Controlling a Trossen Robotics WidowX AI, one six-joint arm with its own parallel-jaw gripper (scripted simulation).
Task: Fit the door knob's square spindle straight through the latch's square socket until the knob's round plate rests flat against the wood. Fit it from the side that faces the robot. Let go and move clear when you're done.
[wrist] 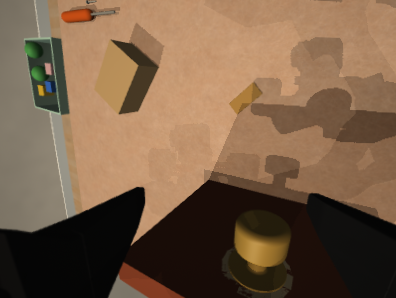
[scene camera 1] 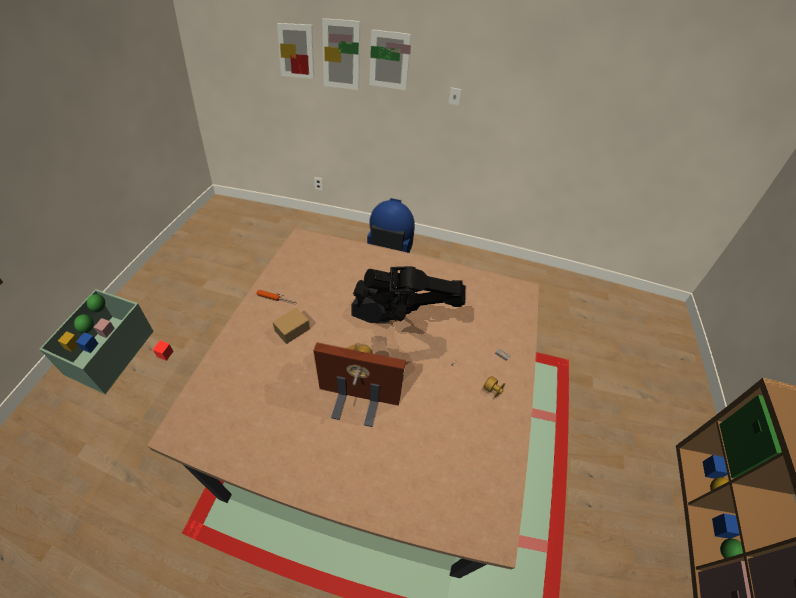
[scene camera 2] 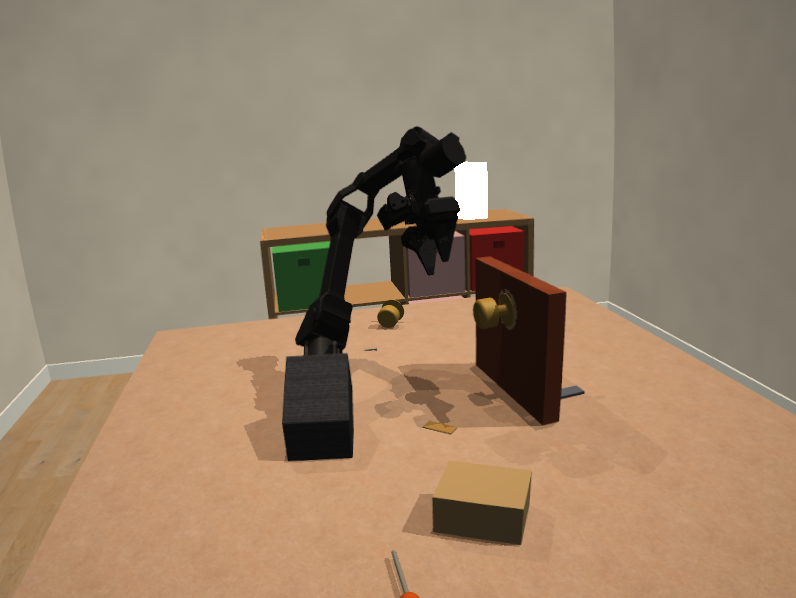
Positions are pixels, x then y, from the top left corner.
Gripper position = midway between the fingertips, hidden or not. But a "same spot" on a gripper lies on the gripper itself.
My gripper shows in the wrist view (pixel 226 198), in scene camera 1 and in scene camera 2. A tan box shows in the wrist view, in scene camera 1 and in scene camera 2 (pixel 485 502). One and the same spot on my gripper: (scene camera 1: pixel 388 315) is (scene camera 2: pixel 432 245). The same spot on the tan box: (scene camera 1: pixel 291 325) is (wrist: pixel 119 89).
